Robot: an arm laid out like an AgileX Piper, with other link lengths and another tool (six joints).
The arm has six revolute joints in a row. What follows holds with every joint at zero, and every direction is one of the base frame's. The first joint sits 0.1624 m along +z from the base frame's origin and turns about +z. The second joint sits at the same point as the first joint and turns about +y. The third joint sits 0.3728 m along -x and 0.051 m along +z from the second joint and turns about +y. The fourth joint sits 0.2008 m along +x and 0.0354 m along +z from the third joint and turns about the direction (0.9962, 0, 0.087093). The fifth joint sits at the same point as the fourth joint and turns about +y. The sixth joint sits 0.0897 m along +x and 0.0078 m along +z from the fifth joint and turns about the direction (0.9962, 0, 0.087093). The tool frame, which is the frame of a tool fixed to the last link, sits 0.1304 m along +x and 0.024 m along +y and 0.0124 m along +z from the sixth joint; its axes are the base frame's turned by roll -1.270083, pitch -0.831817 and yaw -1.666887 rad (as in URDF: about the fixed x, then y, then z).
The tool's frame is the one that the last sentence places.
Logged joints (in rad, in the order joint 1, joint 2, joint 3, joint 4, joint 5, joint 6), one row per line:
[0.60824, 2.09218, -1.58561, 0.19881, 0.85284, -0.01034]
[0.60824, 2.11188, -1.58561, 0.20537, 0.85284, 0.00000]
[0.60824, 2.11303, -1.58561, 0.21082, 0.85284, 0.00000]
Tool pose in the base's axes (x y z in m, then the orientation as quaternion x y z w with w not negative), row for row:
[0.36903, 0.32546, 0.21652, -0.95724, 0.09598, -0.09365, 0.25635]
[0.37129, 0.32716, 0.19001, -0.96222, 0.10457, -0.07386, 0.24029]
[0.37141, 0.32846, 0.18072, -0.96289, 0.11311, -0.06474, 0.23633]
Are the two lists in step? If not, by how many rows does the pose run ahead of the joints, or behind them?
The pose runs 1 row behind the joints: the pose in row i belongs to the joints in row i - 1.
